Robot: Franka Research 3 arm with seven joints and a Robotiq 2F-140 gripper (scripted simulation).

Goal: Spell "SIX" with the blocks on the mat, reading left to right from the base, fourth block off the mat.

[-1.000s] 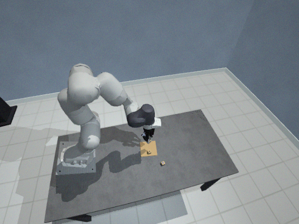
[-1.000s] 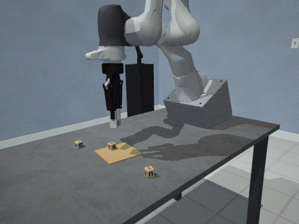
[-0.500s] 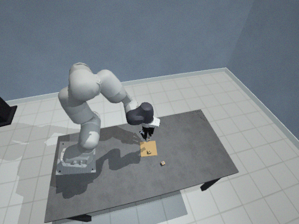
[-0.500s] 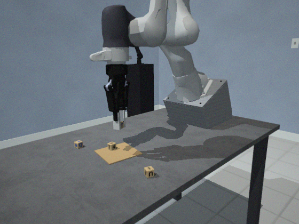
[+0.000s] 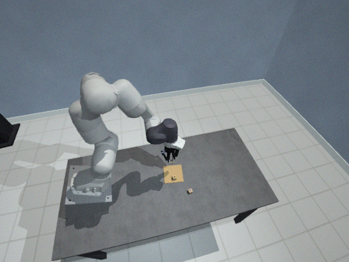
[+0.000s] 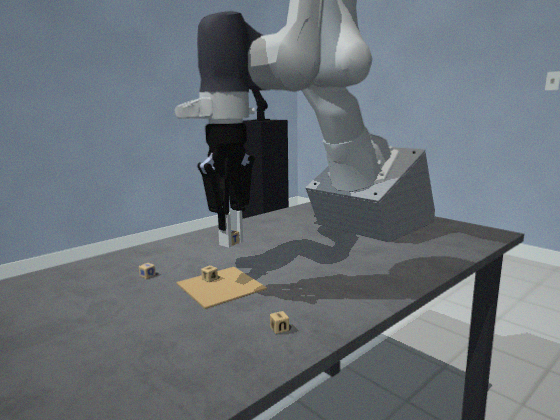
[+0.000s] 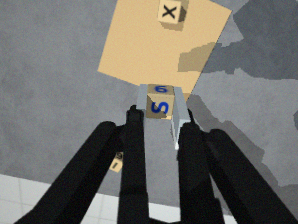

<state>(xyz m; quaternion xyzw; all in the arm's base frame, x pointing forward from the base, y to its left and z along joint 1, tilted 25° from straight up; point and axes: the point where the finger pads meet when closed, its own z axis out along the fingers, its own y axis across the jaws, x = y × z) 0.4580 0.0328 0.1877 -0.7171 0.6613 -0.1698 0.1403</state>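
The tan mat lies 4 cm to the right of my hand and 13 cm below it.
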